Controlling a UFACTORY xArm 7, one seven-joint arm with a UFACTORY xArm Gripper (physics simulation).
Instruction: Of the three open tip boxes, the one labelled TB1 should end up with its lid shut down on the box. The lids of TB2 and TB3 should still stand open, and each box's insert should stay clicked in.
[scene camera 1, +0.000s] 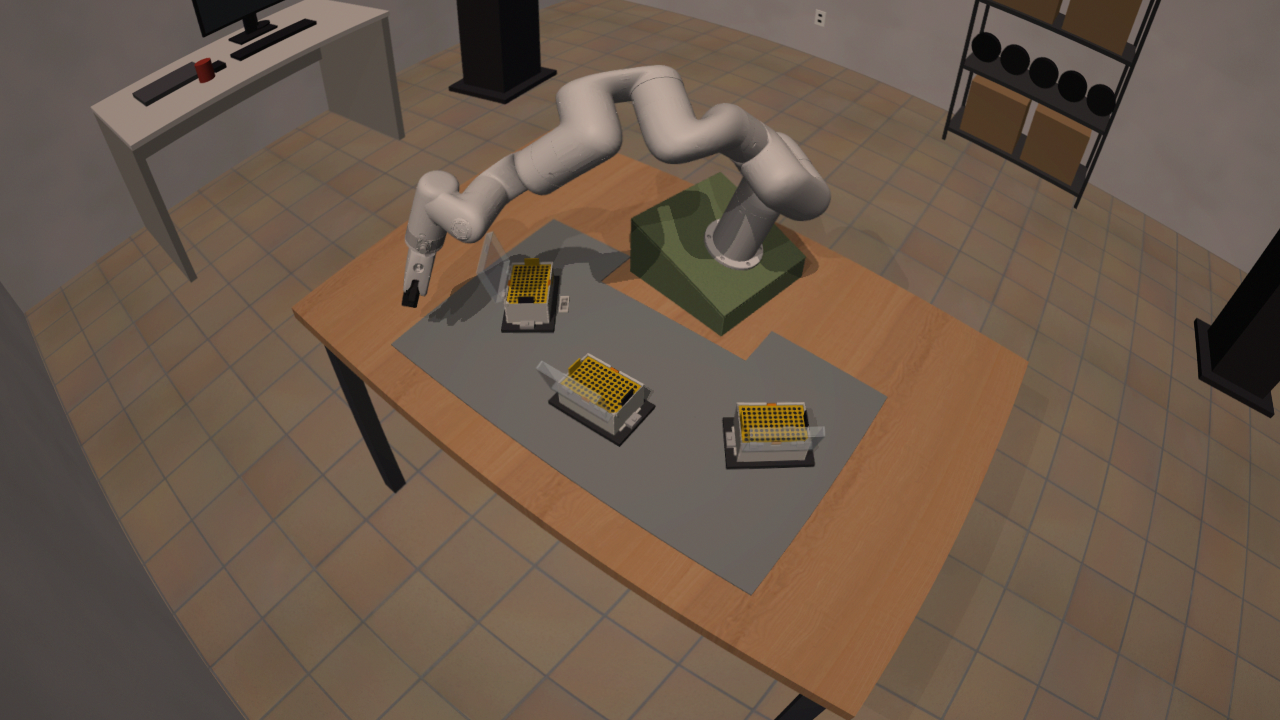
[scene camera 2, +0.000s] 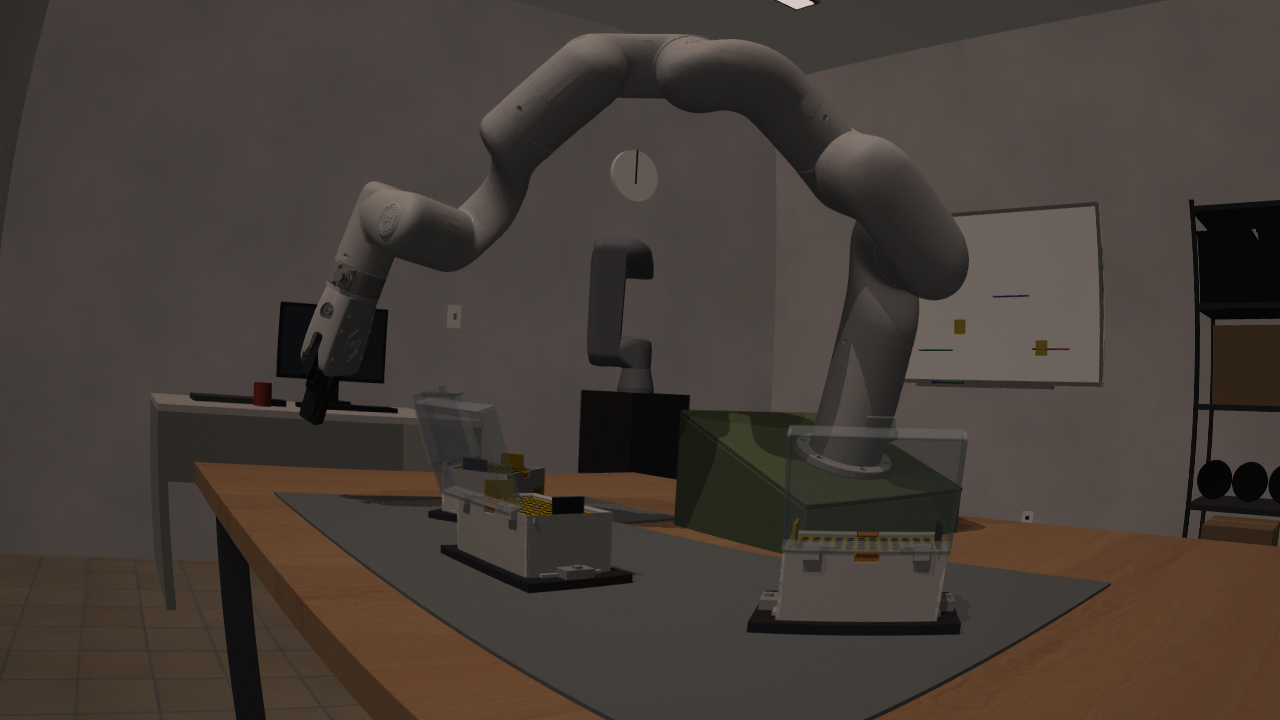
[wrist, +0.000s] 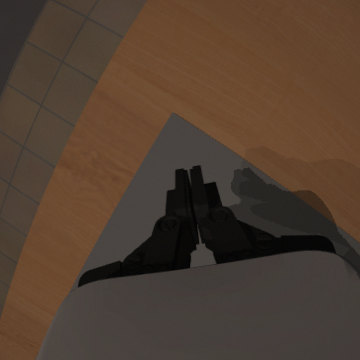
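Pixels of known places: gripper, fingertip midpoint: (scene camera 1: 409, 303) (scene camera 2: 310, 420) (wrist: 191, 185); arm's base at its link origin: (scene camera 1: 733, 245).
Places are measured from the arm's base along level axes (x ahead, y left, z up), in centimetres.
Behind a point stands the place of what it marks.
TB1 (scene camera 1: 528, 314) {x 34.0, y -25.8, z -5.8 cm} (scene camera 2: 523, 487) {x 27.7, y -25.1, z -4.7 cm} is the white box on a dark base at the mat's back left; its clear lid (scene camera 1: 488, 268) (scene camera 2: 459, 432) stands open on the side toward my gripper. My gripper (scene camera 1: 409, 296) {x 49.4, y -43.1, z 1.0 cm} (scene camera 2: 312, 410) {x 49.4, y -43.1, z 1.0 cm} (wrist: 191, 185) {x 49.4, y -43.1, z 1.0 cm} is shut and empty, in the air beyond that lid and apart from it. TB3 (scene camera 1: 587, 409) {x 49.1, y -1.2, z -1.4 cm} (scene camera 2: 528, 540) {x 46.9, y 2.6, z -4.9 cm} is in the middle, its lid (scene camera 1: 556, 379) {x 51.1, y -5.4, z 5.2 cm} open. TB2 (scene camera 1: 771, 450) {x 39.9, y 27.9, z -1.9 cm} (scene camera 2: 859, 586) {x 37.6, y 27.6, z -5.4 cm} is at the right, its lid (scene camera 2: 877, 483) {x 40.5, y 29.8, z 2.2 cm} upright. The yellow inserts sit in the boxes; their clicks are too small to tell. No box shows in the wrist view.
The boxes stand on a grey mat (scene camera 1: 680, 492) {x 50.5, y 17.6, z -8.9 cm} (scene camera 2: 626, 644) {x 50.8, y 18.8, z -8.9 cm} (wrist: 155, 170) {x 52.4, y -40.8, z -8.9 cm} on the wooden table (scene camera 1: 939, 429) {x 13.0, y 54.5, z -9.2 cm} (scene camera 2: 1181, 626) {x 23.3, y 51.1, z -9.2 cm} (wrist: 115, 115) {x 59.3, y -44.4, z -9.2 cm}. The green block (scene camera 1: 680, 259) {x 11.3, y -6.0, z 1.1 cm} (scene camera 2: 742, 474) {x 13.1, y -4.9, z -1.4 cm} under my arm's base stands behind the mat. The table's edge and the tiled floor (wrist: 65, 85) lie left in the wrist view.
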